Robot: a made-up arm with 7 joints.
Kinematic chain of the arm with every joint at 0, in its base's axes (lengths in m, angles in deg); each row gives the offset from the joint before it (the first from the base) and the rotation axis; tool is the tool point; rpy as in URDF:
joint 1: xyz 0 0 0.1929 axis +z
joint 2: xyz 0 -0.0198 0.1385 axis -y
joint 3: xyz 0 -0.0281 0.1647 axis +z
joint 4: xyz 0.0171 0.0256 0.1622 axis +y
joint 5: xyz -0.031 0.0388 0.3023 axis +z
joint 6: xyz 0 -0.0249 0.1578 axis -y
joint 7: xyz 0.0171 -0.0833 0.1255 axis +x
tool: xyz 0 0 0 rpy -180 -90 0
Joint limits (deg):
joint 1: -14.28..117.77
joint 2: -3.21..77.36
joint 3: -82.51..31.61
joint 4: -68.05..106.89
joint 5: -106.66..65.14
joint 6: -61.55..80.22
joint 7: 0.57..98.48
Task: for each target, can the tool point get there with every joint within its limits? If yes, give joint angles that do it. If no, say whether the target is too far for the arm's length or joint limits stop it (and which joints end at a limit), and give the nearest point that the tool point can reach.
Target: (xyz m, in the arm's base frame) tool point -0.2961 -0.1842 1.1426
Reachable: yes | joints 11.52 4.10 9.55 -33.24 20.10 -4.53 14.67
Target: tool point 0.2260 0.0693 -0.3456
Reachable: no: joint limits stop it (at a limit: joint 1, joint 2, joint 4, joint 6) | nearest point 0.3682 -0.2992 -0.0868 | short by 0.472 m
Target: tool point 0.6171 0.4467 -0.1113
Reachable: no: joint limits stop it (at a limit: joint 2, joint 4) | nearest point 0.4600 0.3330 0.3763 | short by 0.525 m
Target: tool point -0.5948 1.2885 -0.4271
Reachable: no: too far | nearest point -0.4296 0.5199 0.0818 | short by 0.937 m
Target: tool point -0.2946 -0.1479 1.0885
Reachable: yes | joints -3.74 62.47 -16.23 75.96 -65.55 16.29 29.07
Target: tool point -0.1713 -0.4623 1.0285
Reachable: yes | joints 28.23 46.05 -40.63 52.72 -82.18 -45.96 34.02
